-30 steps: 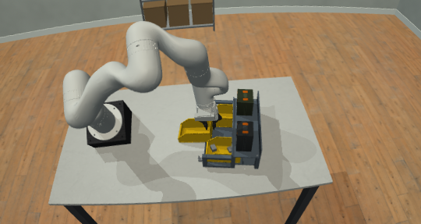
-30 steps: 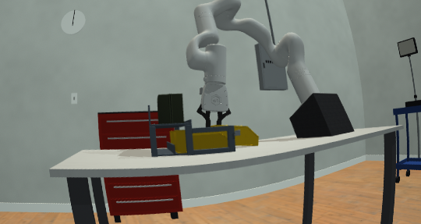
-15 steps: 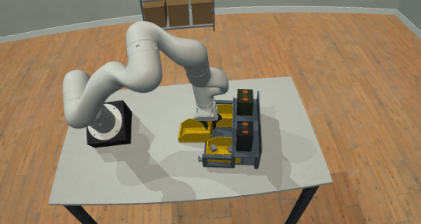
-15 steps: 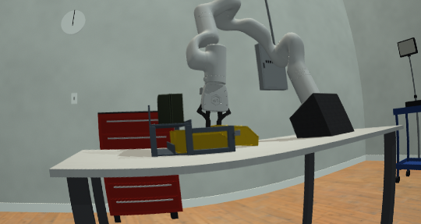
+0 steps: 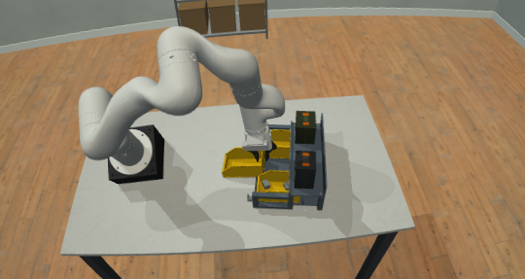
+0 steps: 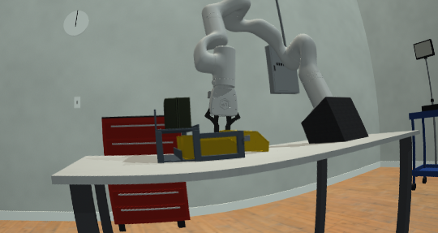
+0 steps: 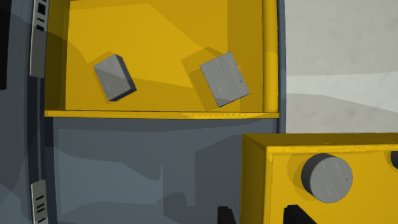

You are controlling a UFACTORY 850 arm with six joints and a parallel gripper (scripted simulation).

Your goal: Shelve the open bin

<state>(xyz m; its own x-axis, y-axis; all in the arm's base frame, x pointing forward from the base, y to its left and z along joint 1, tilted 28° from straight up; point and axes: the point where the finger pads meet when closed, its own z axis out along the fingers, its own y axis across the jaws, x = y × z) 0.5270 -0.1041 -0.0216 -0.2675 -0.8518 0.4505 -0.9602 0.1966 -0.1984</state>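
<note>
The grey shelf lies 10 cm ahead of my hand, 3 cm to the right of it and 3 cm below it.
</note>
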